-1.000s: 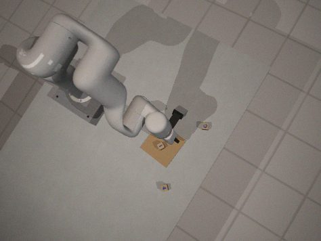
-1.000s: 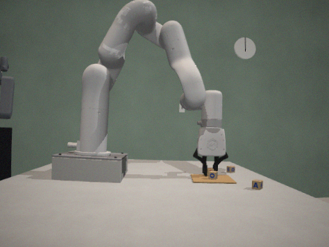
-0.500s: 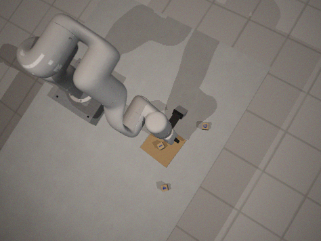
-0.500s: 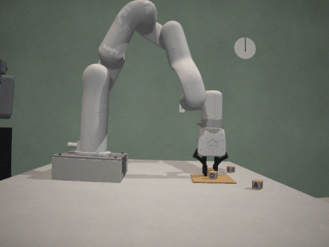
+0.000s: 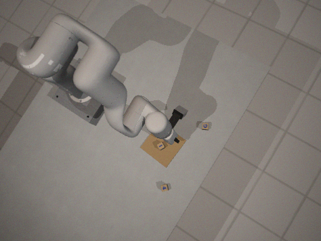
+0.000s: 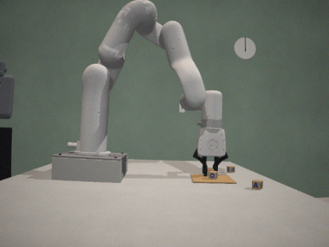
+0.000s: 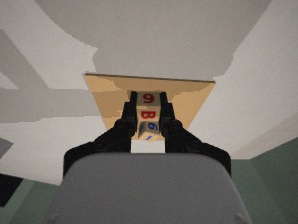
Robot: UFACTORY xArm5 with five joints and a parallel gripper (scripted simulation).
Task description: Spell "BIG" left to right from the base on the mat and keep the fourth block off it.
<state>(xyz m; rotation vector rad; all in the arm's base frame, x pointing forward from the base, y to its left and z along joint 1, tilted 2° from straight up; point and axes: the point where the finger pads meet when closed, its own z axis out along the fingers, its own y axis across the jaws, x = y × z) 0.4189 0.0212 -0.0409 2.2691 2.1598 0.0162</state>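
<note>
Right now the mat is 4 cm to the right of my hand and 2 cm below it.
</note>
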